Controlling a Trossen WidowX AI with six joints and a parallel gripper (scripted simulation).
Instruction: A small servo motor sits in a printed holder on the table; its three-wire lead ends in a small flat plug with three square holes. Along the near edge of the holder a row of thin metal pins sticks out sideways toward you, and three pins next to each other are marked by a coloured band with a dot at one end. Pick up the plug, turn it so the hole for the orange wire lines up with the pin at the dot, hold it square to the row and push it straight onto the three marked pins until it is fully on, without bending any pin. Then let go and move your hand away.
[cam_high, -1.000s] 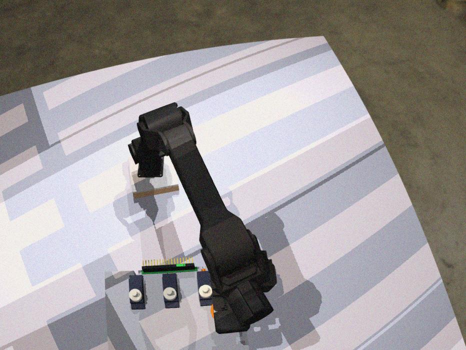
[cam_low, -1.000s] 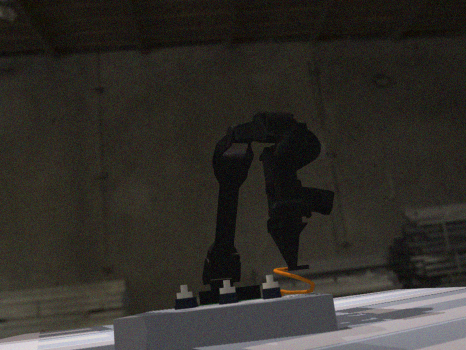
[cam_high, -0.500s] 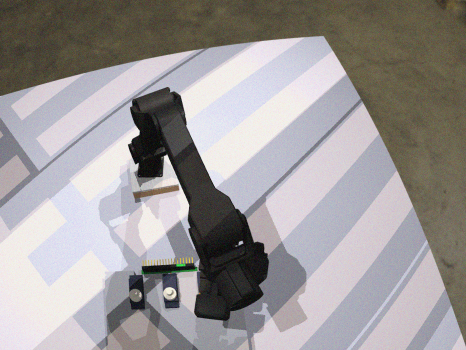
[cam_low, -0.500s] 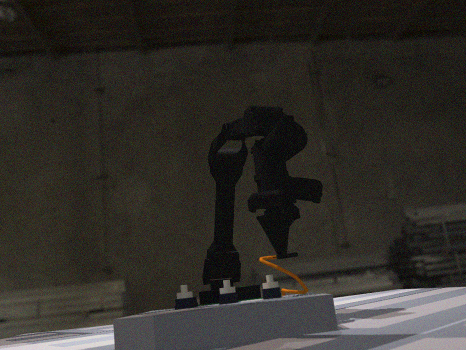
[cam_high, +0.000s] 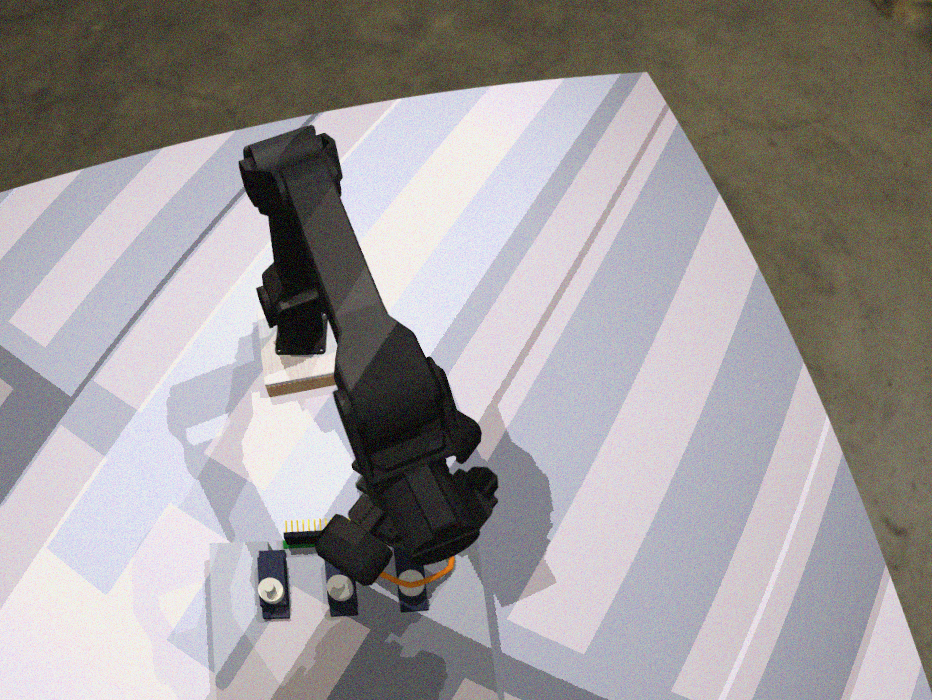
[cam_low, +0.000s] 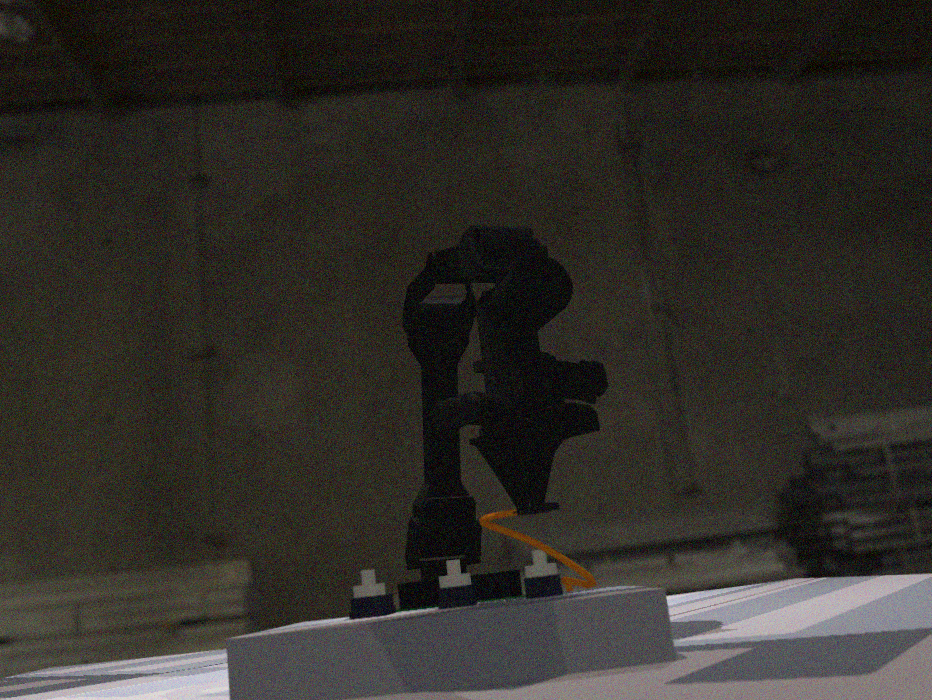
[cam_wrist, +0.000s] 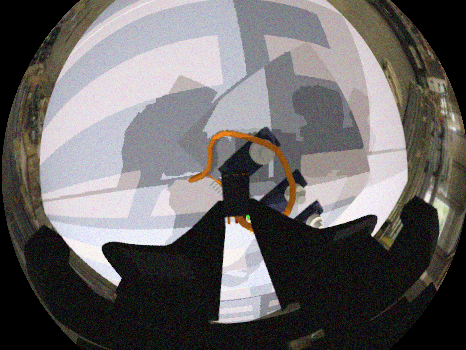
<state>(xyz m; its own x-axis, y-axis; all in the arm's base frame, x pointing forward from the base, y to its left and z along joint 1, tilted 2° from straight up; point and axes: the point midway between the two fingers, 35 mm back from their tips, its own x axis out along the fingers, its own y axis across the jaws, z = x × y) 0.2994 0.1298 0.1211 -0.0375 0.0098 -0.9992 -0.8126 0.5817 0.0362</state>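
Right now my gripper tip is 5 cm to the left of the green band, 5 cm above it and 1 cm past it. From my gripper tip the other things lie so: black pin header 8 cm to the right, 6 cm below, 1 cm behind; grey holder 15 cm ahead, 10 cm below, 6 cm to the right.
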